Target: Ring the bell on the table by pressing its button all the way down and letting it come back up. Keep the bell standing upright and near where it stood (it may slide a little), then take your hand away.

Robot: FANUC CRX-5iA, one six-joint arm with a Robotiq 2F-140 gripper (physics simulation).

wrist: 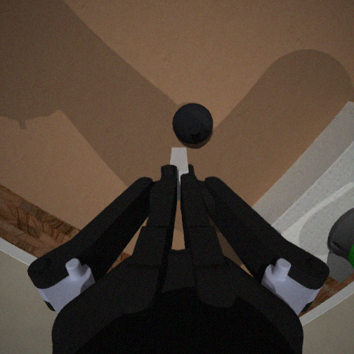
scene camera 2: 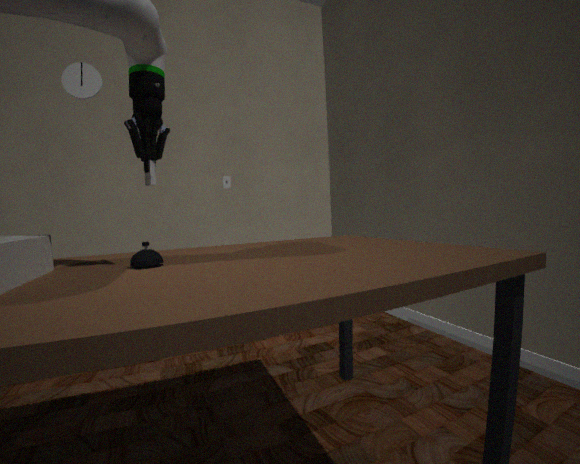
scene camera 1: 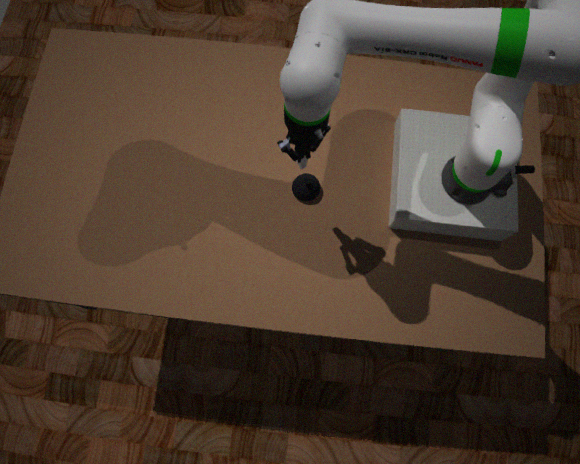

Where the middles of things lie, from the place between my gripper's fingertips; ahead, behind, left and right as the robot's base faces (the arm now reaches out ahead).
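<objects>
The bell [wrist: 192, 113] has my gripper 190 mm above it. Measured from the bell, my gripper is also 10 mm to the left and 20 mm beyond.
</objects>
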